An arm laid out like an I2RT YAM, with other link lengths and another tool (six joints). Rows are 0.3 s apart.
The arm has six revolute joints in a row. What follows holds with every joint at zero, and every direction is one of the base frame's.
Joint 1 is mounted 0.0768 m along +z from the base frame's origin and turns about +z.
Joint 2 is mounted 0.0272 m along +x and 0.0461 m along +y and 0.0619 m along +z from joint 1 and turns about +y.
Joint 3 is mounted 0.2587 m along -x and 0.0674 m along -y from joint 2 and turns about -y.
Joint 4 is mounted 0.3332 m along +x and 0.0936 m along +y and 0.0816 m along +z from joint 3 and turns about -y.
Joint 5 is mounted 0.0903 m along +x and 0.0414 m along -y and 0.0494 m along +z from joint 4 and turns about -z.
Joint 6 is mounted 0.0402 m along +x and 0.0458 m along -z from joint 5 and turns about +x.
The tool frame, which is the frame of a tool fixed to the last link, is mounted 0.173 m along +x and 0.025 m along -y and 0.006 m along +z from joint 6; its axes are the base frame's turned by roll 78.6, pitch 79.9 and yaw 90 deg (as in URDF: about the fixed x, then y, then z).
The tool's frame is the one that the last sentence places.
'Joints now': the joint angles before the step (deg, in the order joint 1, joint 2, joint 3, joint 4, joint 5, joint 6). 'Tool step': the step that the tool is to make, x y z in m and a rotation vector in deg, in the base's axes. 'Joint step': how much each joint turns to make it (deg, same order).
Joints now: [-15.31, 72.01, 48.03, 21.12, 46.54, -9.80]
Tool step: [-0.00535, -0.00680, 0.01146, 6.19, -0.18, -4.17]
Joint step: [0.04, 1.33, 8.90, -16.33, 3.43, 9.77]
